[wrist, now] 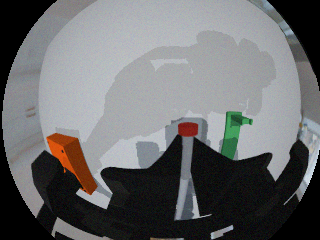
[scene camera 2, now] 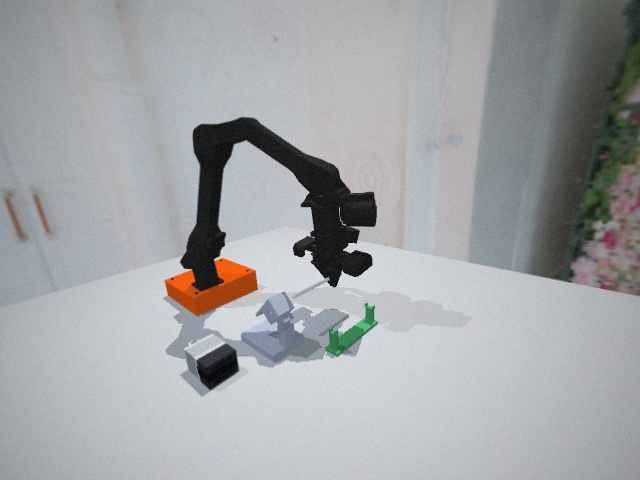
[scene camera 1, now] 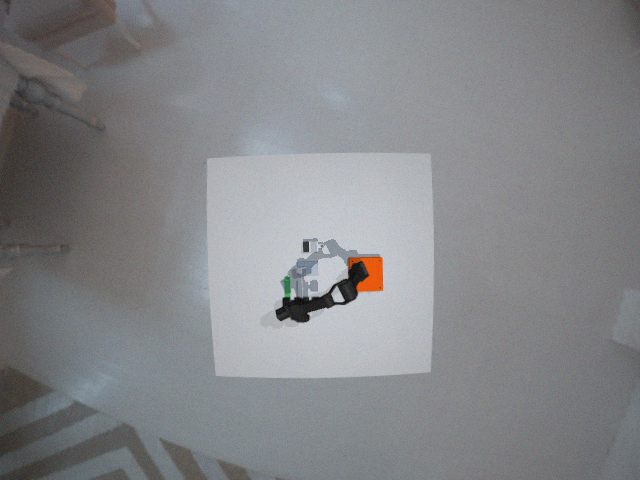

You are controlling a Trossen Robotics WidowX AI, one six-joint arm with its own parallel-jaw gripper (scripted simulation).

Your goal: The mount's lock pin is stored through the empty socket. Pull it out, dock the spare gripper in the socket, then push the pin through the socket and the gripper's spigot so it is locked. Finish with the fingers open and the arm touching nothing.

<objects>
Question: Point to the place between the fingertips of my gripper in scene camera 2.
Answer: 333, 286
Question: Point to a green cradle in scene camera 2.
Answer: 337, 345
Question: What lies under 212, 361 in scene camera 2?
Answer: A spare gripper.
</objects>
